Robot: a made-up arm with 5 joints.
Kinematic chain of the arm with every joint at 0, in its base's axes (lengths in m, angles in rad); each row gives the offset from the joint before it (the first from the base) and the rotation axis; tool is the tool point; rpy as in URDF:
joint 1: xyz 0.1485 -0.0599 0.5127 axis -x
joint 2: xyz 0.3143 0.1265 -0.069 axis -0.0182 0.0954 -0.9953
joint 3: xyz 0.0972 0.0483 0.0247 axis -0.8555 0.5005 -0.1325
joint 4: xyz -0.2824 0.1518 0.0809 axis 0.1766 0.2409 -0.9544
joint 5: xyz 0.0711 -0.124 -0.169 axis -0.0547 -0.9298 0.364
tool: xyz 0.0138 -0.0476 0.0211 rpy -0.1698 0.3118 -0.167
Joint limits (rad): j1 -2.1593..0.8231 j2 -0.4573..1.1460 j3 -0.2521..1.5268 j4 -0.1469..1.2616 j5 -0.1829..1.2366
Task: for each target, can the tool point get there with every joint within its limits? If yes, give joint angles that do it. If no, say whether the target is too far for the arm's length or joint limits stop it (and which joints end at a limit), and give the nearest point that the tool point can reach.
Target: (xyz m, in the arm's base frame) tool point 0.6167 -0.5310 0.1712
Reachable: no: joint limits stop it (at a limit: joint 1, joint 2, joint 3, joint 5) | nearest point 0.3361 -0.1105 0.3271 | short by 0.529 m
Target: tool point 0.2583 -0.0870 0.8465
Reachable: yes | joints -1.9246 0.5724 0.1524 0.8509 0.4266
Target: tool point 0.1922 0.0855 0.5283
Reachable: yes | joints -0.0424 -0.2354 0.8191 0.7521 0.6882
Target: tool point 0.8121 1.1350 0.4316
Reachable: no: too far | nearest point 0.5786 0.4271 0.4796 | short by 0.747 m
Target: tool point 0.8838 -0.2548 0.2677
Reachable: no: joint limits stop it (at a limit: joint 1, joint 2, joint 3, joint 4, joint 5) | nearest point 0.4748 -0.0134 0.2762 | short by 0.475 m
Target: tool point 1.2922 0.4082 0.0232
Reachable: no: too far | nearest point 0.5786 0.3091 0.1932 | short by 0.740 m
